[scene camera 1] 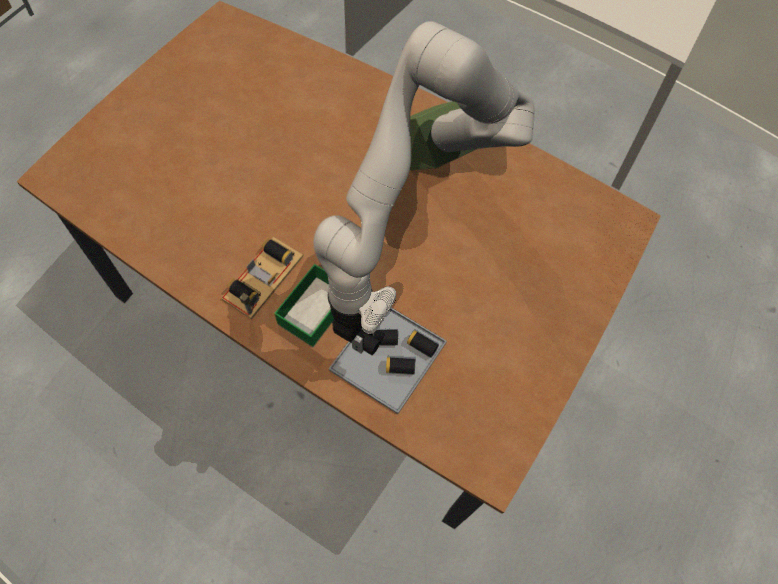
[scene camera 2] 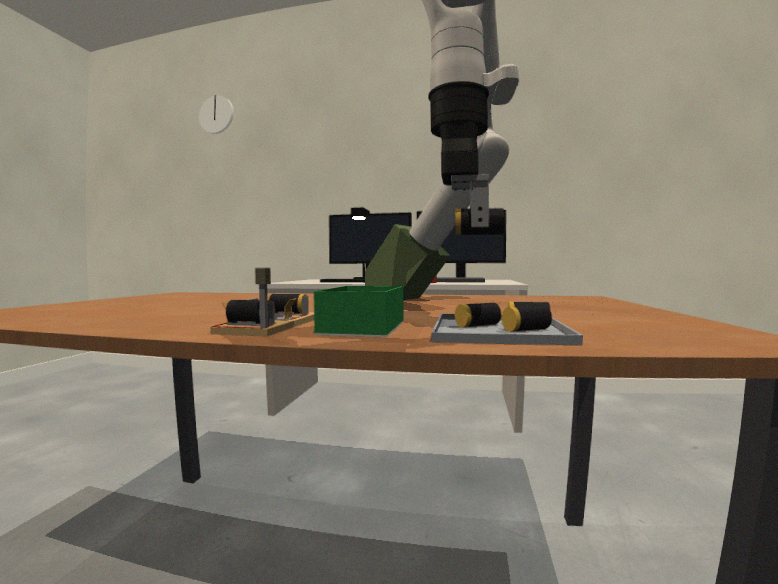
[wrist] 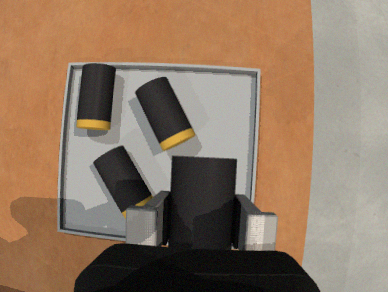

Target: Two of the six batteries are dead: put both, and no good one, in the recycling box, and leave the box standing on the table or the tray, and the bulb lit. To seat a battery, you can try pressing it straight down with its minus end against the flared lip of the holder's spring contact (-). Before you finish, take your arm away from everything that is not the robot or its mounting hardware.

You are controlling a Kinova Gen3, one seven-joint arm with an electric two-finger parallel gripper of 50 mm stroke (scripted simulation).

Scene:
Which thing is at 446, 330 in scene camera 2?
A grey tray.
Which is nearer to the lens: the battery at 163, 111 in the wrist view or the grey tray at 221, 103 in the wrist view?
The battery.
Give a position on a battery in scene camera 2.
478, 314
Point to a battery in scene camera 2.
At 496, 215

